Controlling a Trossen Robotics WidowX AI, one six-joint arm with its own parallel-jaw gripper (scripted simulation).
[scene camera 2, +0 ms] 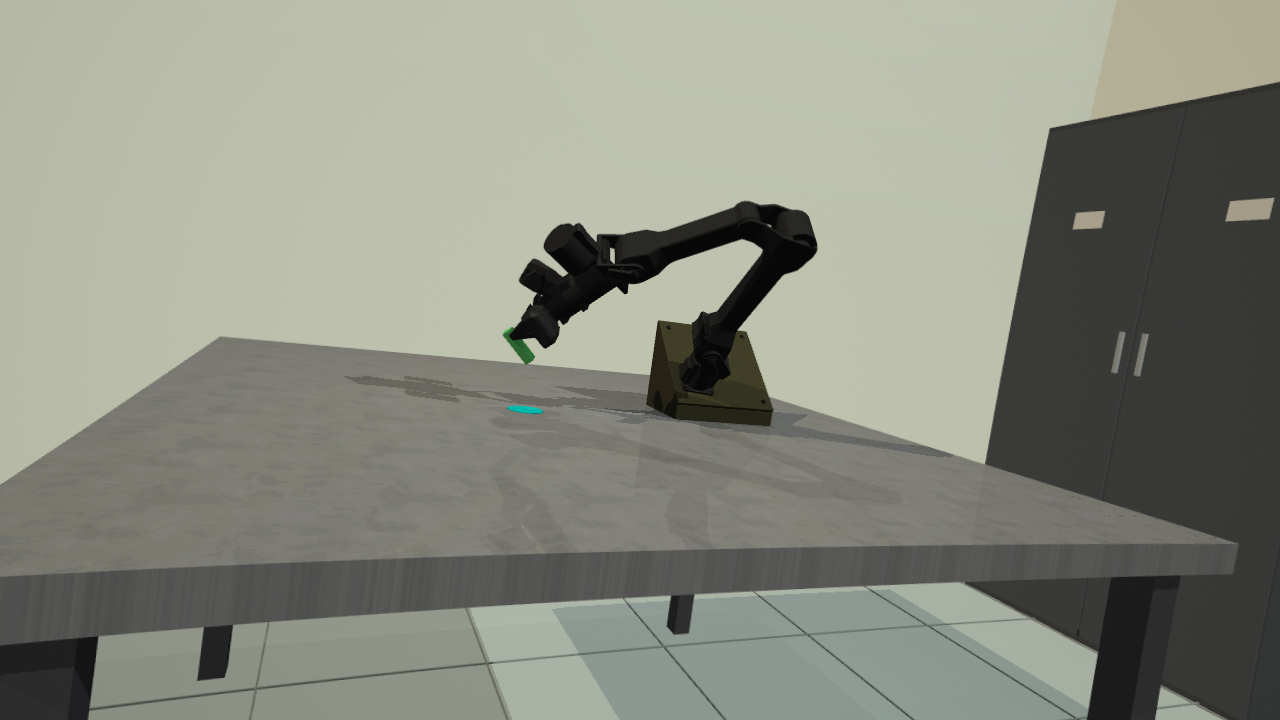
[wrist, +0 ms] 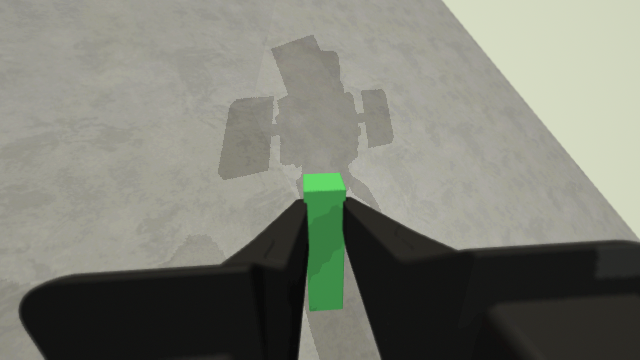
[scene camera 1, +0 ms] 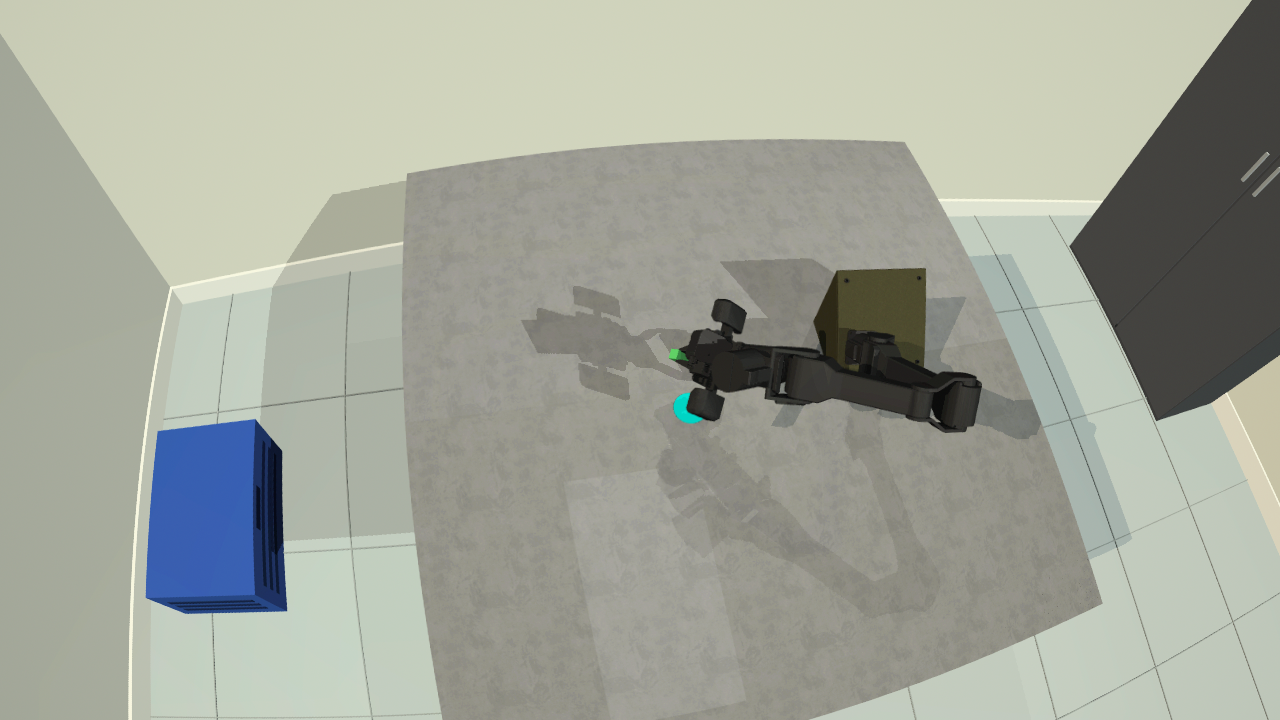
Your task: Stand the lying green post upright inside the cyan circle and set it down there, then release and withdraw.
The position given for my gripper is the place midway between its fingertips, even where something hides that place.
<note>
My gripper (scene camera 1: 678,356) holds a green post (wrist: 324,193).
My gripper is seen too in scene camera 2 (scene camera 2: 512,335) and in the wrist view (wrist: 323,208).
</note>
